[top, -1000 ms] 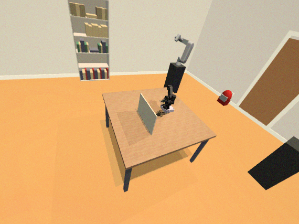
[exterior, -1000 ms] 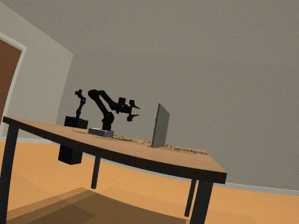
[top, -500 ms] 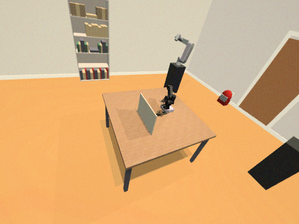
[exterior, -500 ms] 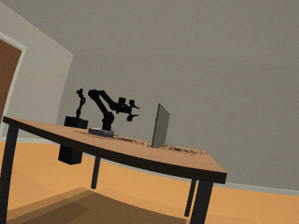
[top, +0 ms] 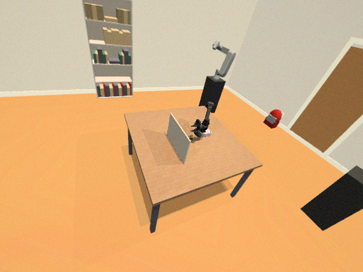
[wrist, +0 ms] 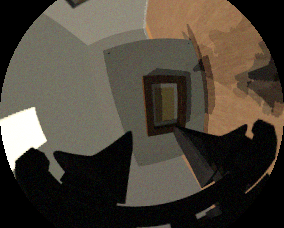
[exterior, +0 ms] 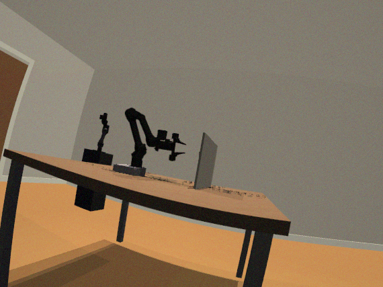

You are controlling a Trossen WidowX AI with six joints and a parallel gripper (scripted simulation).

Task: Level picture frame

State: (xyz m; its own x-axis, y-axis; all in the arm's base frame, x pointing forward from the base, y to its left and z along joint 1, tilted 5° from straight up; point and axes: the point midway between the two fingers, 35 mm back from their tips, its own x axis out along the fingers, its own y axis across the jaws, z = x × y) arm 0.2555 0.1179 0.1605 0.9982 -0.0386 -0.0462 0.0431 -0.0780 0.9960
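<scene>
Right now my gripper tip is 14 cm short of the dark brown picture frame and 6 cm above it. Round my gripper tip: wall panel 15 cm ahead, 7 cm below, 1 cm to the left.
</scene>
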